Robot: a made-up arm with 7 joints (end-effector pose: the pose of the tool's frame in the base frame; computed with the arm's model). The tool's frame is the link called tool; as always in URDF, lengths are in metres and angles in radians.
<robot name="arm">
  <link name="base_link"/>
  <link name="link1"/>
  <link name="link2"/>
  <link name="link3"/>
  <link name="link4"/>
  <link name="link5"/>
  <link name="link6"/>
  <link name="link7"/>
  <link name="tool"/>
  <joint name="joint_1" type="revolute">
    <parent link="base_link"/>
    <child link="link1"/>
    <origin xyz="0.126 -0.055 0.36" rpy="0 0 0"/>
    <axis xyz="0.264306 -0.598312 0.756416"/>
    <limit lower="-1.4" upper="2.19" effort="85" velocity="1.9"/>
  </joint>
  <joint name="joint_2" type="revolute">
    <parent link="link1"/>
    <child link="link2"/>
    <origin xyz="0.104 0.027 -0.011" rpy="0 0 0"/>
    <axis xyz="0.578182 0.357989 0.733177"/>
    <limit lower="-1.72" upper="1.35" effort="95" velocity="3.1"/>
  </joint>
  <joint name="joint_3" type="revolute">
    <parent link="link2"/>
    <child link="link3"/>
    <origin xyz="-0.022 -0.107 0.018" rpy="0 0 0"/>
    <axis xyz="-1 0 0"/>
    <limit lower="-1.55" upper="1.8" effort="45" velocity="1.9"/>
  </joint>
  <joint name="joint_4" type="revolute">
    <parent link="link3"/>
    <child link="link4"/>
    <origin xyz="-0.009 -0.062 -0.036" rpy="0 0 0"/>
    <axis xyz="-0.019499 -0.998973 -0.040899"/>
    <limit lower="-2.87" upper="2.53" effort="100" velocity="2.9"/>
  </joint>
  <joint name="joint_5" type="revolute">
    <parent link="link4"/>
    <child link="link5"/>
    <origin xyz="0.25 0.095 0.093" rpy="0 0 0"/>
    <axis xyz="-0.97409 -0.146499 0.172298"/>
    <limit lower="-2.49" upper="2.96" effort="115" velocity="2.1"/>
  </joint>
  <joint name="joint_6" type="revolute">
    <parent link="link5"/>
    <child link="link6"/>
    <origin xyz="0.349 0.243 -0.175" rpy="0 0 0"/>
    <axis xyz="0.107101 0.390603 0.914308"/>
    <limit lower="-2.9" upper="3.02" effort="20" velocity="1.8"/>
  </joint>
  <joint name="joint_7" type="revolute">
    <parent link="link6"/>
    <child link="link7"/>
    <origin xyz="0.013 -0.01 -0.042" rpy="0 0 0"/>
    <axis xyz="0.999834 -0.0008 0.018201"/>
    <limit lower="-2.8" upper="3" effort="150" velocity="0.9"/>
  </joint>
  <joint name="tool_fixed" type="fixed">
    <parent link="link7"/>
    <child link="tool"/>
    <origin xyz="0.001 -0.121 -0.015" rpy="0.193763 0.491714 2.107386"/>
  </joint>
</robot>
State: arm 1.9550 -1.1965 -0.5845 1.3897 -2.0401 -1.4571 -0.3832
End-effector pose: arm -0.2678 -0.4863 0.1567 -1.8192 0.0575 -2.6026
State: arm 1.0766 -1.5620 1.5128 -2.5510 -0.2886 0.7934 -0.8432
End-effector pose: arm 0.0021 -0.1012 -0.3684 1.1398 -0.5940 0.9917
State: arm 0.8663 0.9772 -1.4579 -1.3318 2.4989 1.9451 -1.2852
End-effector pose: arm -0.4785 0.1474 0.4665 1.7231 -0.4192 1.2925
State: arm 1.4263 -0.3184 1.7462 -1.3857 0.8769 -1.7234 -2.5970
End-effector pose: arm 0.7600 -0.5238 0.3702 -0.9740 0.5913 -3.1096
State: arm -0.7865 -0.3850 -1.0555 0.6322 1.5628 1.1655 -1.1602
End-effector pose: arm 0.5123 -0.7048 0.5507 2.3901 -0.0077 -2.9495
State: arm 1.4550 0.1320 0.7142 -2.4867 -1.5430 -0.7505 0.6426
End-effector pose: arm 0.3921 0.0555 -0.2508 0.5772 0.3999 0.5543
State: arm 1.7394 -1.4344 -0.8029 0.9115 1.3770 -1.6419 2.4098
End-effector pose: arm -0.0088 -0.7198 0.6828 2.4047 -0.6590 1.3171
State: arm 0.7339 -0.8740 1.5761 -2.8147 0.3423 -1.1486 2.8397
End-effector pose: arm -0.2064 -0.0562 -0.3109 -0.6372 -0.4652 -0.0733
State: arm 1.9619 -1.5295 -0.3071 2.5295 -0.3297 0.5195 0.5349
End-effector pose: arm -0.5126 0.0323 0.0420 2.9542 -0.9468 1.0310
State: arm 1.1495 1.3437 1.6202 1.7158 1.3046 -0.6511 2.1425
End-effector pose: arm -0.3838 -0.2079 0.6317 1.4618 0.6534 1.1695
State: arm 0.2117 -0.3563 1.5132 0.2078 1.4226 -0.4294 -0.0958
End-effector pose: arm 0.7483 -0.1313 0.6045 -3.1165 -0.6054 -1.5299
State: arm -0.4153 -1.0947 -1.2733 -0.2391 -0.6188 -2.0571 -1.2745
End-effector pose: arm 0.6661 -0.1840 0.7460 1.6487 0.5928 0.5017
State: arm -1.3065 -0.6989 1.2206 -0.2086 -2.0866 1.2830 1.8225
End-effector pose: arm 0.2666 -0.7727 0.2050 -0.5387 -1.1261 1.4370
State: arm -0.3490 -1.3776 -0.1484 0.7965 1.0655 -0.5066 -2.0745
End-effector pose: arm 0.5618 -0.1408 0.8308 -0.8220 0.0685 3.1335
